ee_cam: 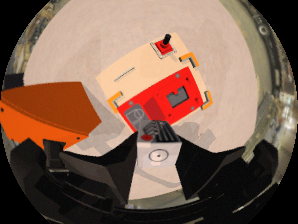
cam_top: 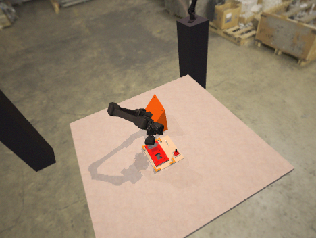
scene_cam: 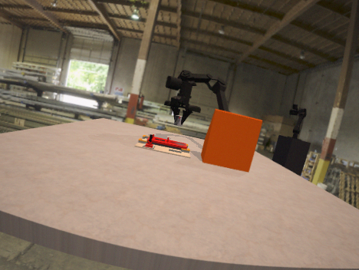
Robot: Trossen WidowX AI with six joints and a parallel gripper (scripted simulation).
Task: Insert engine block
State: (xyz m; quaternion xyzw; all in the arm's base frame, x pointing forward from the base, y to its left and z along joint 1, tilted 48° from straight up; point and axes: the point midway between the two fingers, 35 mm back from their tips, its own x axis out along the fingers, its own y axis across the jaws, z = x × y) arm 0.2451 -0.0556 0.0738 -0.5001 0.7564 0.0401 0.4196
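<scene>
My gripper tip is 11 cm to the right of the black peg, 11 cm short of it and 9 cm above it. The rest, counted from my gripper tip: engine block (1 cm above).
</scene>
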